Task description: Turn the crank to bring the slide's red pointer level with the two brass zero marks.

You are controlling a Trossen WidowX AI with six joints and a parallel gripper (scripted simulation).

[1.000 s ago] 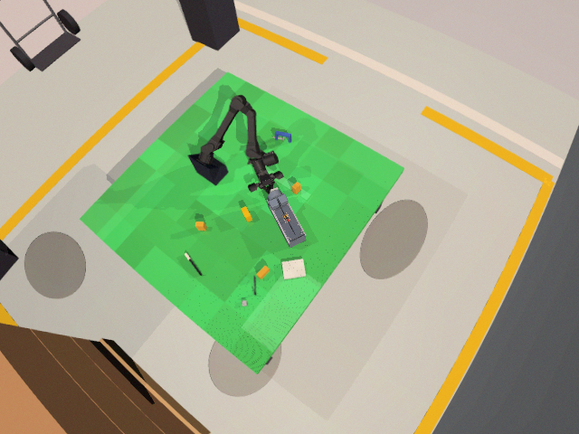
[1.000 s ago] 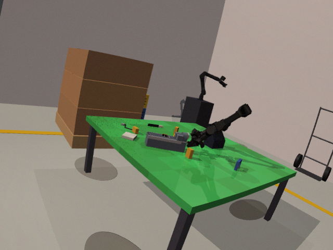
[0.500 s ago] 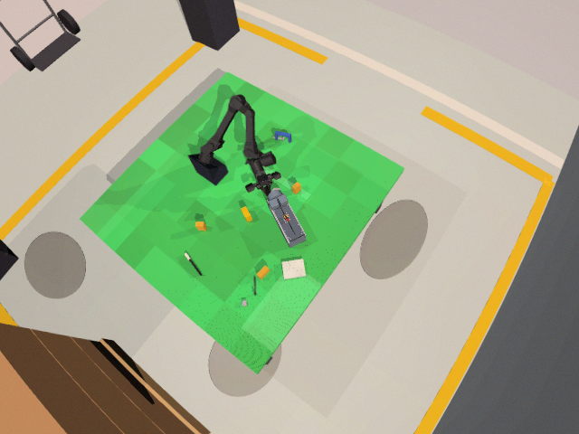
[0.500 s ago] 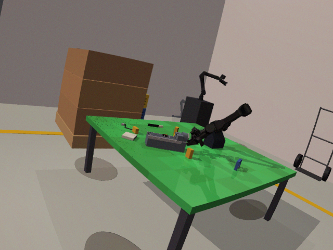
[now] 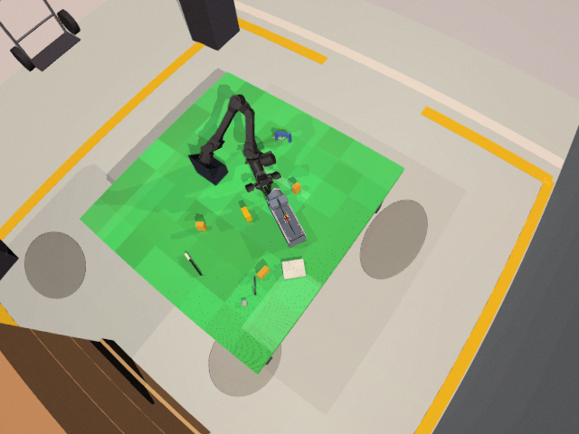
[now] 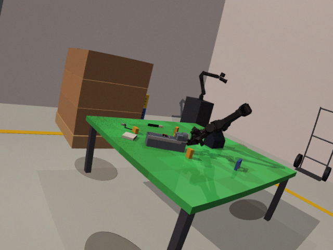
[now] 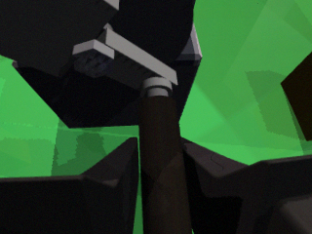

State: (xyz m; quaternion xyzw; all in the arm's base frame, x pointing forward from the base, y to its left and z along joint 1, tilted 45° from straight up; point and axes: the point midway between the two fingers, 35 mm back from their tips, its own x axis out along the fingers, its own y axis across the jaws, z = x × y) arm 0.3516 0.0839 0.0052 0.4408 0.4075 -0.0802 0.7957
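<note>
Right now my gripper tip is 2 cm past the dark handle, 1 cm to the right of it and 3 cm below it. Also, from my gripper tip: blue bracket (16 cm behind, 35 cm to the left, 1 cm below); then red pointer (17 cm ahead, 7 cm to the right, 4 cm above); then white pad (32 cm ahead, 25 cm to the right, 3 cm below).
</note>
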